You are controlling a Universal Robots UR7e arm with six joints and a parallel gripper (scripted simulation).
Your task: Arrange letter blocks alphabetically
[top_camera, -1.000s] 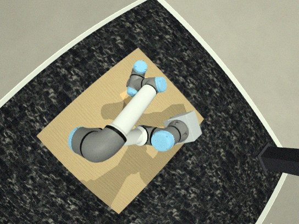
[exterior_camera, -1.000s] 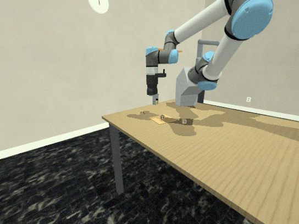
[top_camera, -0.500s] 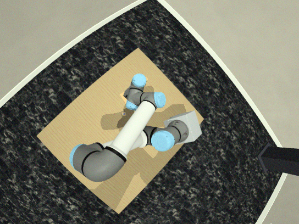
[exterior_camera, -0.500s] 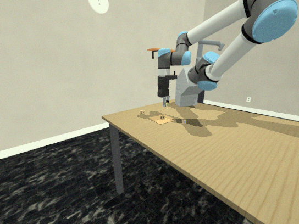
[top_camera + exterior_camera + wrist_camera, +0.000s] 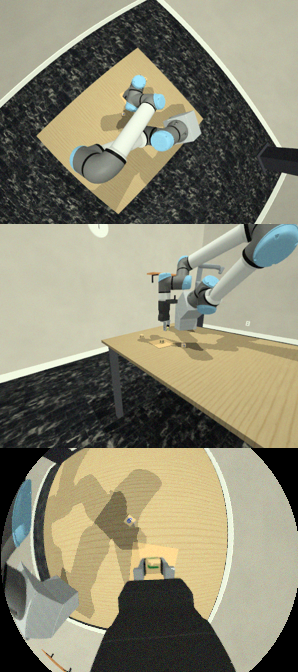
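Right now my hand is 1 cm short of the mat, 4 cm to the left of it and 12 cm above it.
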